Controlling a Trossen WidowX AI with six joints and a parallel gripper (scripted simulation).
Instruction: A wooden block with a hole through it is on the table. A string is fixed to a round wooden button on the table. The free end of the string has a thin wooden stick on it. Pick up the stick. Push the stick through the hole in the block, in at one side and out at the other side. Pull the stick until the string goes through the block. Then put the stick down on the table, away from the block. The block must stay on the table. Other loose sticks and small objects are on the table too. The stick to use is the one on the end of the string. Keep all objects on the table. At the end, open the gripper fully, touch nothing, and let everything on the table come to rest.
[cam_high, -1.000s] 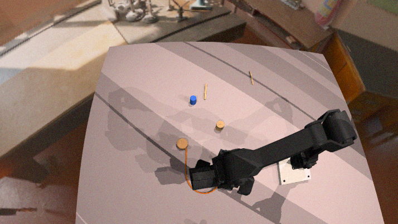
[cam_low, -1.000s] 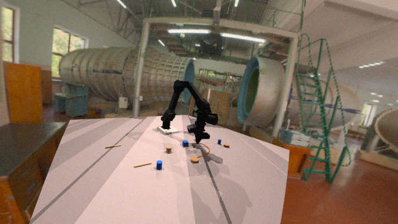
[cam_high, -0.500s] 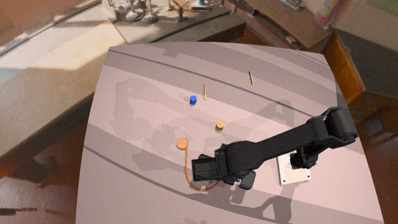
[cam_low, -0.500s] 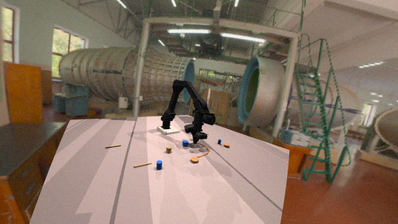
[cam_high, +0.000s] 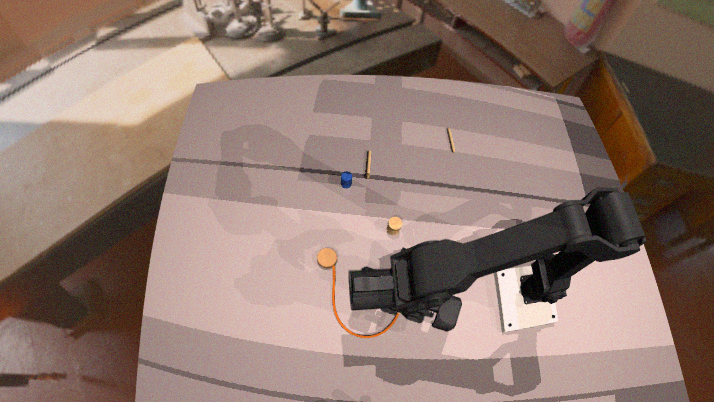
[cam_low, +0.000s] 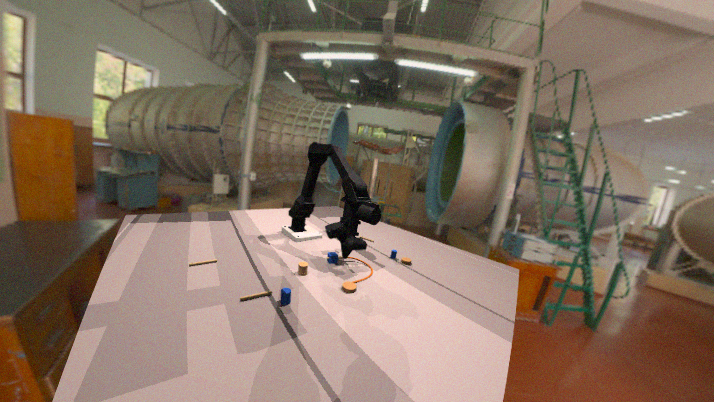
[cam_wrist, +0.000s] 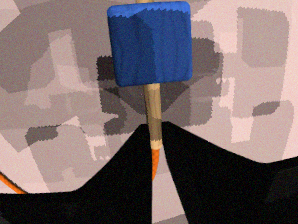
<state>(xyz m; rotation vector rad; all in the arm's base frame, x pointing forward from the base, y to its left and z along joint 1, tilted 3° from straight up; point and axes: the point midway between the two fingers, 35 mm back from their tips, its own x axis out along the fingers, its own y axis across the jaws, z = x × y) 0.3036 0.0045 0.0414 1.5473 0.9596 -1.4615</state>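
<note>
My gripper tip is now 10 mm to the left of the thin wooden stick and 10 mm past it. The rest, counted from my gripper tip: blue cube: 40 mm to the right, 20 mm behind; then round wooden button: 140 mm ahead, 110 mm to the right, 10 mm below; then short wooden cylinder: 180 mm to the right.
</note>
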